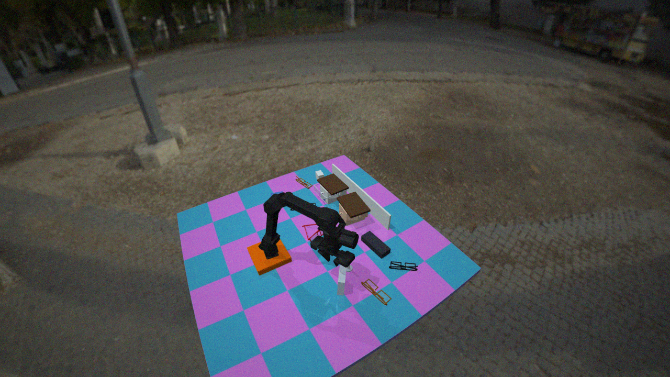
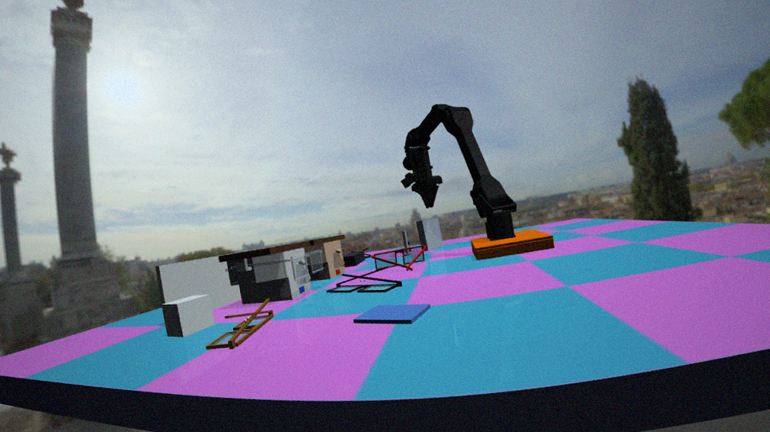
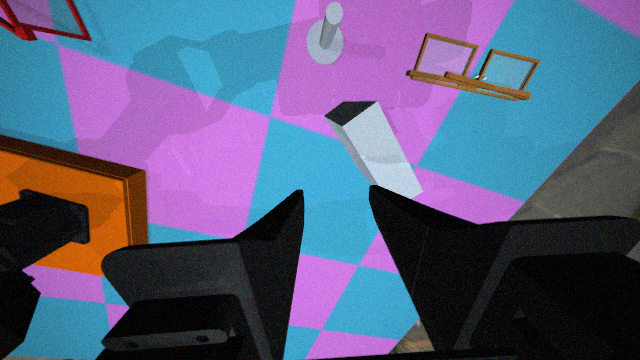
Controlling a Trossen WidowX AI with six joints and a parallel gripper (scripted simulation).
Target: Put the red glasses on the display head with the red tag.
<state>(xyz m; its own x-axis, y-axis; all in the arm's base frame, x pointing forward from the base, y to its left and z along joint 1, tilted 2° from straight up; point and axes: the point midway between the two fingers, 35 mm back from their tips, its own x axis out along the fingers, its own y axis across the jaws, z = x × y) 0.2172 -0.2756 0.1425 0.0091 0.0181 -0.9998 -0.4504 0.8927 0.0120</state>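
The post lies 13 cm below my gripper tip, 10 cm ahead of it and 4 cm to the left of it. Round my gripper tip: skin-coloured head 34 cm to the left, 26 cm ahead, 10 cm below; black box 29 cm ahead, 13 cm below, 10 cm to the left; white wall 46 cm to the left, 39 cm ahead, 10 cm below.
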